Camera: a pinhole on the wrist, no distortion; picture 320 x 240 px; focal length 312.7 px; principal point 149.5 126.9 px. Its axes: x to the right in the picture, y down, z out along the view. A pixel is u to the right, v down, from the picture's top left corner.
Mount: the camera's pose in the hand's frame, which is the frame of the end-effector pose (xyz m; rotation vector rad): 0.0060 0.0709 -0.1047 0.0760 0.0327 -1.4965
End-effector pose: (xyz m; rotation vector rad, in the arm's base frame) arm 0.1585 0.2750 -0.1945 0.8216 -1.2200 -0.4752
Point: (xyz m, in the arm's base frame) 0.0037 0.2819 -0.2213
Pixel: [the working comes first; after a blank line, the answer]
In the camera's frame: 0.0486 -0.0718 0.2526

210 38
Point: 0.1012 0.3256 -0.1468
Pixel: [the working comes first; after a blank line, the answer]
In the camera's frame: -0.0160 -0.0245 0.1498

116 76
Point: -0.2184 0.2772 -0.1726
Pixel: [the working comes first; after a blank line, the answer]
In the camera's frame: -0.0256 -0.0937 0.4665

132 64
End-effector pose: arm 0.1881 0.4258 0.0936 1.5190 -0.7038 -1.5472
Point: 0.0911 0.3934 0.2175
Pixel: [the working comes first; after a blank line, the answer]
In the camera's frame: -0.0521 -0.0405 0.2169

74 68
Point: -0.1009 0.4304 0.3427
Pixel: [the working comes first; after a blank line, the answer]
In the camera's frame: -0.1283 -0.1418 0.4114

52 19
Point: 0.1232 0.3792 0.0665
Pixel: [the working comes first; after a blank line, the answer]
In the camera's frame: 0.0732 0.0415 0.1771

279 200
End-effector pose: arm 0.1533 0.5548 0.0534 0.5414 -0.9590 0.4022
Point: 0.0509 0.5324 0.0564
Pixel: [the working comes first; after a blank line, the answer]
In the camera's frame: 0.0146 -0.0549 0.1899

174 37
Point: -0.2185 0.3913 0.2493
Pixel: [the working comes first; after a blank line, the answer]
In the camera's frame: -0.0920 -0.0258 0.5327

95 112
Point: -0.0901 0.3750 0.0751
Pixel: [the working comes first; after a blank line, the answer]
In the camera's frame: 0.0393 -0.1225 0.3895

181 29
